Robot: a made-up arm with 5 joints.
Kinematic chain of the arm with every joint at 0, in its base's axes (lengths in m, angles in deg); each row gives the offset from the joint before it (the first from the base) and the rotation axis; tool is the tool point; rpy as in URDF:
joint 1: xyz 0.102 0 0.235 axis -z
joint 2: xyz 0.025 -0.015 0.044 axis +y
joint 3: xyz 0.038 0 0.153 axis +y
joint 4: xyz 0.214 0 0.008 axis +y
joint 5: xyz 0.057 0.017 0 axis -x
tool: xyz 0 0 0 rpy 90 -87.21 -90
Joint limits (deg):
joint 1: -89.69..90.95
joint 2: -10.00..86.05
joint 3: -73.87..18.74
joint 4: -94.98..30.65
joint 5: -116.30..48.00
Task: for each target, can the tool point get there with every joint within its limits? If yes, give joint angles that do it. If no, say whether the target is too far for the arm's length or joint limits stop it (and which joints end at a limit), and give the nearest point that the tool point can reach.
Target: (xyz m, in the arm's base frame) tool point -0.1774 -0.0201 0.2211
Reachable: no: joint limits stop it (at a limit: joint 1, joint 2, joint 3, joint 4) | nearest point 0.1025 -0.0928 0.0027 | short by 0.362 m
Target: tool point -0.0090 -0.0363 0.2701
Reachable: no: joint limits stop it (at a limit: joint 1, joint 3, joint 4) | nearest point 0.0997 -0.2605 0.1194 | short by 0.291 m
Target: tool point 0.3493 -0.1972 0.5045
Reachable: yes | joints 38.93 -2.19 -14.96 16.70 -19.68
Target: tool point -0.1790 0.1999 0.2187
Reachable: no: joint limits stop it (at a limit: joint 1, joint 3, joint 4) | nearest point 0.1016 0.2937 0.1855 | short by 0.298 m
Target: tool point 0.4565 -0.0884 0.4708
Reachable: yes | joints 14.32 14.23 -23.53 -1.18 18.87
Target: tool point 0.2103 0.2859 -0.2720
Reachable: no: too far | nearest point 0.1882 0.2277 -0.0121 | short by 0.267 m
